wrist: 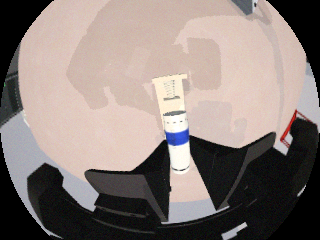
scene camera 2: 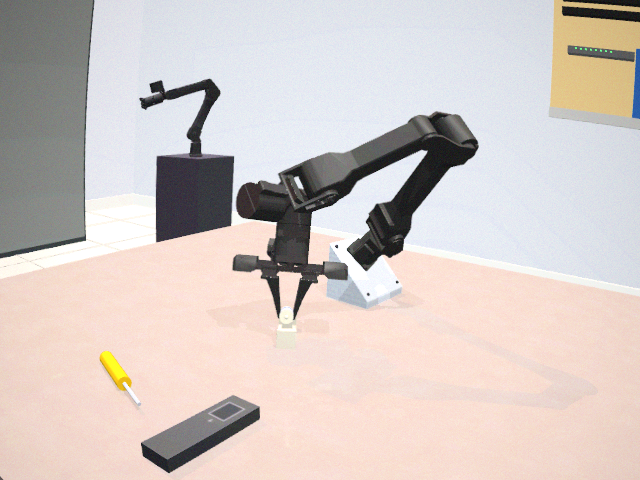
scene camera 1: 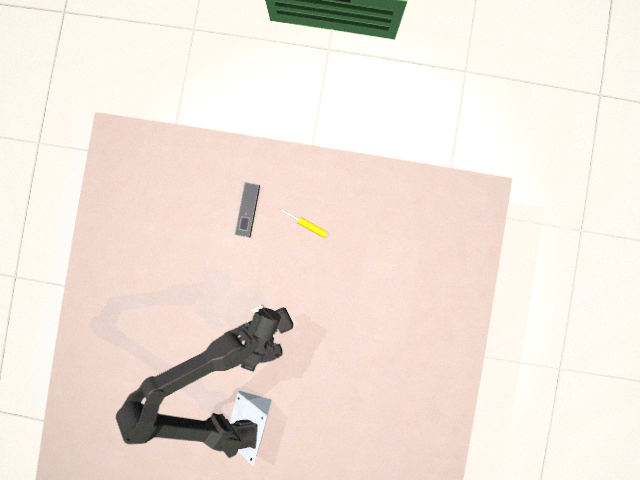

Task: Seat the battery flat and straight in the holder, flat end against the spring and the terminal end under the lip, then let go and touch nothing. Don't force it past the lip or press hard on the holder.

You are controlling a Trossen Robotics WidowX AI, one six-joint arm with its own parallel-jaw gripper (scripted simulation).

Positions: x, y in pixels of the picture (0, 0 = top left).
Scene:
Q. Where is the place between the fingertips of my gripper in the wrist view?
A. At 177, 141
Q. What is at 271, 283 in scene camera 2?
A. My gripper.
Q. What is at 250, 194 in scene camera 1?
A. A dark grey remote.

